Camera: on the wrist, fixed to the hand. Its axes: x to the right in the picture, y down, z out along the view.
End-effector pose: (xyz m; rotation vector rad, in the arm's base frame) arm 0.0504 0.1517 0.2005 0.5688 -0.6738 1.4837
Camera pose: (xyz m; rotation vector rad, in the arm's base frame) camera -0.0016 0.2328 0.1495 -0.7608 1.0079 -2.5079
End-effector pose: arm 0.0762 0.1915 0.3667 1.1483 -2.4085 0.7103
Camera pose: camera 0.0286 0.2619 0.4350 0.5820 2.0986 -1.0520
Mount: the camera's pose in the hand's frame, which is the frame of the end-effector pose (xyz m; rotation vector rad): 0.0220 0.0568 -0.0904 0.5598 -0.5325 1.5755
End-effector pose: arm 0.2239 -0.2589 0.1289 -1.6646 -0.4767 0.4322
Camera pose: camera 0.2945 -0.3295 0.0851 -1.0363 0.6785 1.9584
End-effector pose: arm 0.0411 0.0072 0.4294 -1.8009 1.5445 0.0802
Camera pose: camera -0.0394 -0.0615 0.4556 0.1578 1.8888 0.7034
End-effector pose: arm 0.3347 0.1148 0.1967 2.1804 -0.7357 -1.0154
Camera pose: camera 0.4069 0.0889 0.2741 0.8996 -2.5605 -0.4400
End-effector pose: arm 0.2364 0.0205 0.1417 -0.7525 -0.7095 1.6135
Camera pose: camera 0.2710 0.0377 0.0398 0.3330 -0.1864 -2.9164
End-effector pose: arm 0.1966 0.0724 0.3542 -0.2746 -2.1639 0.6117
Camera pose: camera 0.2532 0.1596 0.3869 1.5210 1.5504 -2.0640
